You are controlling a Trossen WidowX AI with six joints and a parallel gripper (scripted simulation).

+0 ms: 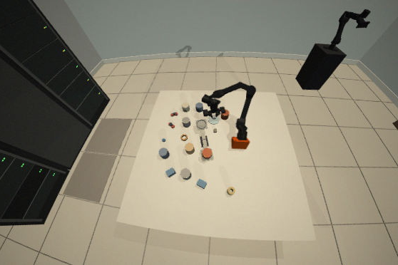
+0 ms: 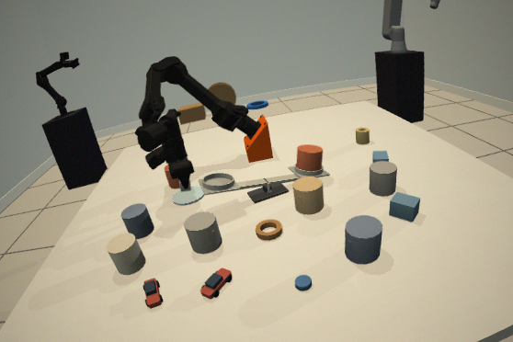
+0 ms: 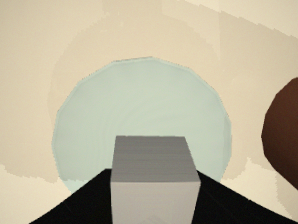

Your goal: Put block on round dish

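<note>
The round dish is 3 cm below my gripper tip. Round my gripper tip: grey block 1 cm above.
</note>
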